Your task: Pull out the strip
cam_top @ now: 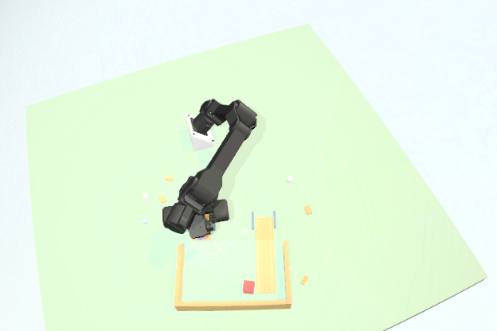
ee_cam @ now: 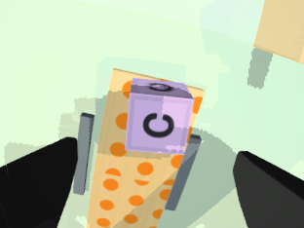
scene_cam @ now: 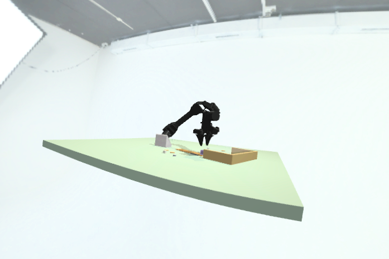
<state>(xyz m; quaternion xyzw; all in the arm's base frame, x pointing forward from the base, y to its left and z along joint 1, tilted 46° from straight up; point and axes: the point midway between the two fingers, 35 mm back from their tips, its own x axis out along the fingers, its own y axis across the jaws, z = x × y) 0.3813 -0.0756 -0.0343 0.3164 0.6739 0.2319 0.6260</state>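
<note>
Now: gripper tip 10 cm past the dotted strip, 3 cm to the right of it and 6 cm above it. Also, from my gripper tip: plain strip 12 cm ahead, 17 cm to the left, 6 cm below.
</note>
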